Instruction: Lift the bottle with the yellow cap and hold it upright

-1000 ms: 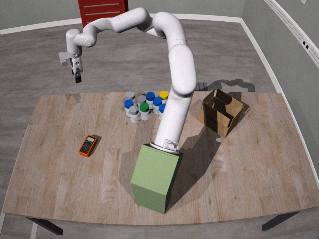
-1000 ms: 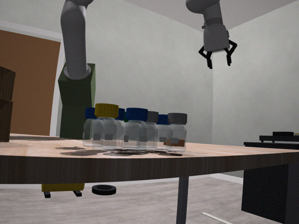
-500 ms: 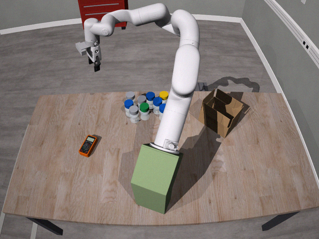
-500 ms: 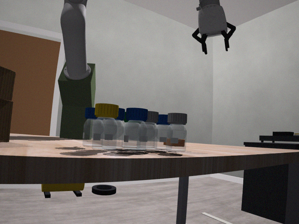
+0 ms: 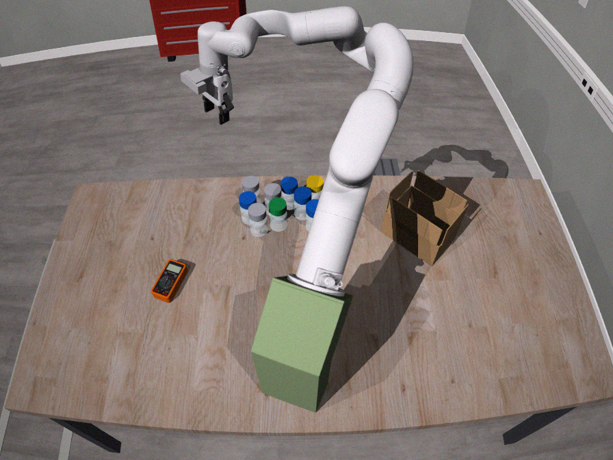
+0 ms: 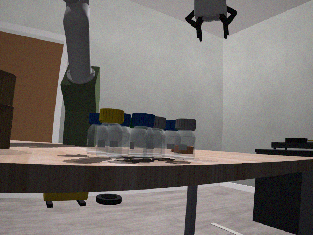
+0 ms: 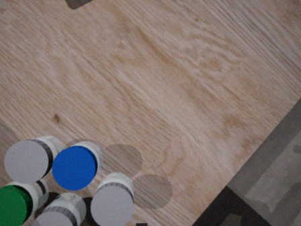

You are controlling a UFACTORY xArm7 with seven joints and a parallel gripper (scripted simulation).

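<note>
Now: the yellow-capped bottle 15 cm behind my hand, 24 cm to the right of it and 33 cm below it. The rest, counted from my hand: orange multimeter: 23 cm behind, 29 cm to the left, 36 cm below; green-capped bottle: 18 cm behind, 10 cm to the right, 33 cm below.
</note>
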